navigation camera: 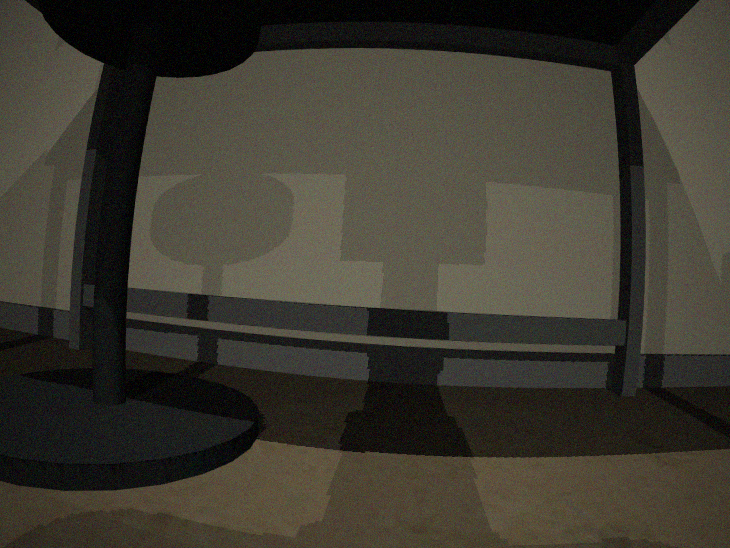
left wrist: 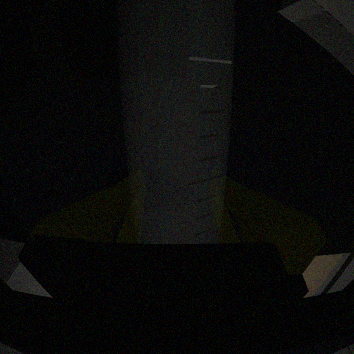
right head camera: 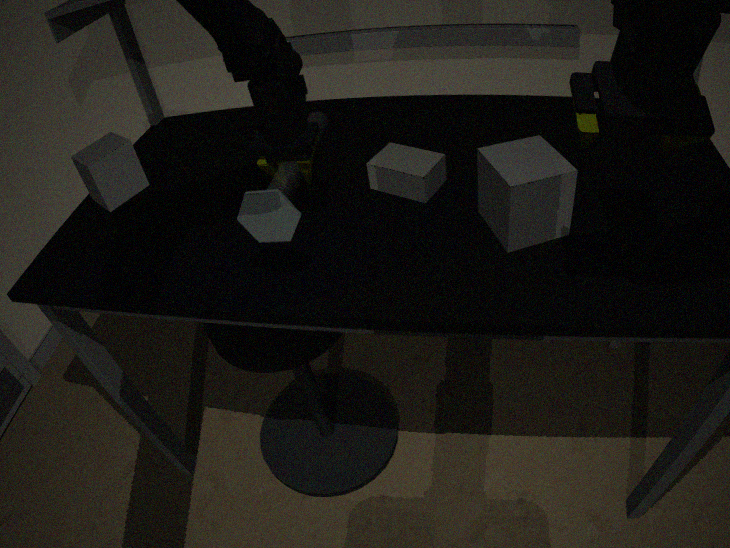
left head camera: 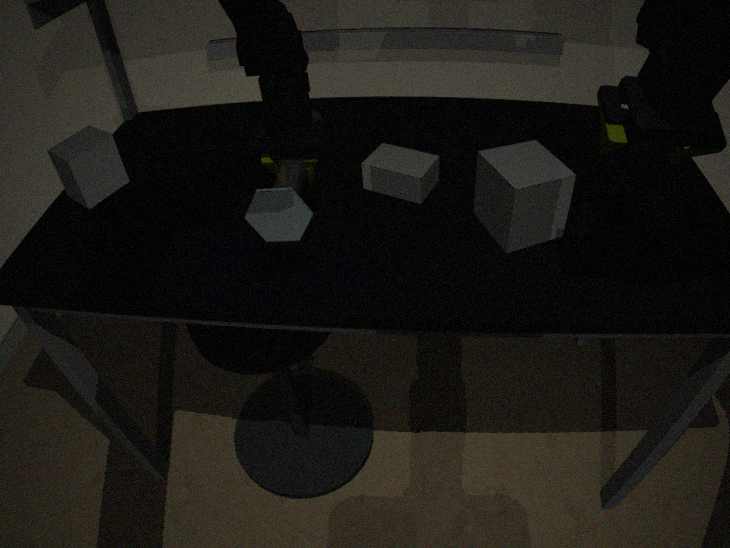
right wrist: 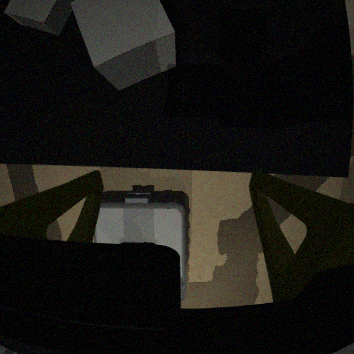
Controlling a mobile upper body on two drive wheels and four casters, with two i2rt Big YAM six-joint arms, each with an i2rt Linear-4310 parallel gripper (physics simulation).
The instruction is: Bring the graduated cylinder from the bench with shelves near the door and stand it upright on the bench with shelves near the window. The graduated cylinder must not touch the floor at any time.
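Frame: origin at the left arm's base, x right, y ahead, z up, level; metres.
Seen in the pictures: left gripper, between the fingertips: (left wrist: 177,177) (right head camera: 297,183) (left head camera: 298,181); right gripper, between the fingertips: (right head camera: 623,144) (left head camera: 637,153) (right wrist: 175,177).
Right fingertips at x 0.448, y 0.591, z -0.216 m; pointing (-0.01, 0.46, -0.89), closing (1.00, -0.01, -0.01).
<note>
Offsets run from my right fingertips to a thing's top centre. "pt": to the spot under its first point. Level surfaces: height alone.
The graduated cylinder @[pt dz -0.136, dx -0.454, dy +0.052 m] (left head camera: 278,218) (right head camera: 268,218) (left wrist: 175,110) has a pale hexagonal base facing the head cameras and a grey tube running back from it. Tick marks show on the tube in the left wrist view. My left gripper (left head camera: 291,169) (right head camera: 287,169) (left wrist: 177,177) is shut on the tube, above the black bench top @[dz -0.280 m] (left head camera: 353,283) (right head camera: 353,283) (right wrist: 260,100). The gap under the base is too dark to judge. My right gripper (left head camera: 651,141) (right head camera: 636,132) (right wrist: 175,177) is open and empty, at the right. Whether this bench is near the door or window cannot be told.
A low box @[dz -0.222, dx -0.288, dy +0.335 m] (left head camera: 389,174) (right head camera: 400,174) and a larger box @[dz -0.150, dx -0.079, dy +0.211 m] (left head camera: 521,197) (right head camera: 524,194) (right wrist: 130,45) lie right of the cylinder; another box @[dz -0.150, dx -0.995, dy +0.385 m] (left head camera: 88,165) (right head camera: 112,171) lies left. A stool base @[dz -1.164, dx -0.616, dy +0.273 m] (left head camera: 303,448) (right head camera: 330,448) (navigation camera: 117,430) stands on the floor under the bench's edge.
</note>
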